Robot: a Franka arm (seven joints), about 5 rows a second.
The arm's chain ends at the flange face. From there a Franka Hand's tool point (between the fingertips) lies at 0.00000 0.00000 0.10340 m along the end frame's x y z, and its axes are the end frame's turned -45 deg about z.
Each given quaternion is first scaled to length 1.
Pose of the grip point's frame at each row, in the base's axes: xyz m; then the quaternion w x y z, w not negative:
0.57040, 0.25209, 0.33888, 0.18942, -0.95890, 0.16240, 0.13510
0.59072, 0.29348, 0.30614, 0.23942, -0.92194, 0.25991, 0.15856
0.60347, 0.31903, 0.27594, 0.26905, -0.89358, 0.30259, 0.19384
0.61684, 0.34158, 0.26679, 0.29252, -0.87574, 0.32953, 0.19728
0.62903, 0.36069, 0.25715, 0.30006, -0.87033, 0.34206, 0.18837
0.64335, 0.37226, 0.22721, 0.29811, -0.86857, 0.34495, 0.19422
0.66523, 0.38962, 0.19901, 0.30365, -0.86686, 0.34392, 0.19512
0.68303, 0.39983, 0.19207, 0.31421, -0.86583, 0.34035, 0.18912
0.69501, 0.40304, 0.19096, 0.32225, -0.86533, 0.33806, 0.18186
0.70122, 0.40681, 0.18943, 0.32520, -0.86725, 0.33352, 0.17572
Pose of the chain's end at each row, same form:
0.59083, 0.20999, 0.43109, 0.12330, -0.82376, 0.51699, 0.19730
0.60808, 0.23931, 0.39249, 0.16052, -0.75230, 0.59294, 0.23811
0.62245, 0.25718, 0.35660, 0.17439, -0.70976, 0.62151, 0.28204
0.63263, 0.27516, 0.34445, 0.19476, -0.68297, 0.63958, 0.29421
0.64171, 0.29336, 0.33459, 0.20513, -0.67318, 0.64908, 0.28886
0.65697, 0.30486, 0.30443, 0.20109, -0.67045, 0.65108, 0.29352
0.67861, 0.32131, 0.27547, 0.20587, -0.66926, 0.64947, 0.29647
0.69478, 0.33026, 0.26766, 0.21792, -0.66968, 0.64578, 0.29497
0.70503, 0.33266, 0.26605, 0.22813, -0.67009, 0.64347, 0.29134
0.71031, 0.33637, 0.26457, 0.23320, -0.67361, 0.64002, 0.28679

